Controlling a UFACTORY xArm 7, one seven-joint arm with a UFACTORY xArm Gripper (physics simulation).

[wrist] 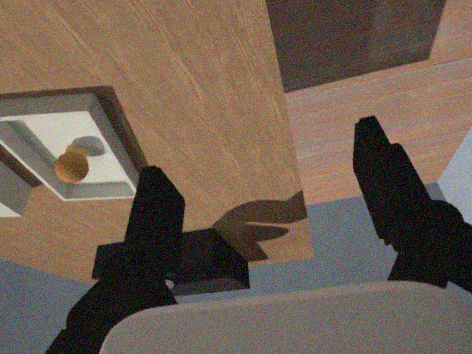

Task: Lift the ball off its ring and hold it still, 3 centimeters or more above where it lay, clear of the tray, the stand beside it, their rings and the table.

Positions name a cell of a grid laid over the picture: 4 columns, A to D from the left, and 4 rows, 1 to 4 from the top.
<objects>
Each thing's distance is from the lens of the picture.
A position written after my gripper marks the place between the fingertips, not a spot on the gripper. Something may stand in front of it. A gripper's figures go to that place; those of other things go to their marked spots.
my gripper (C2): 12 cm
orange ball (A2): 40 cm
</objects>
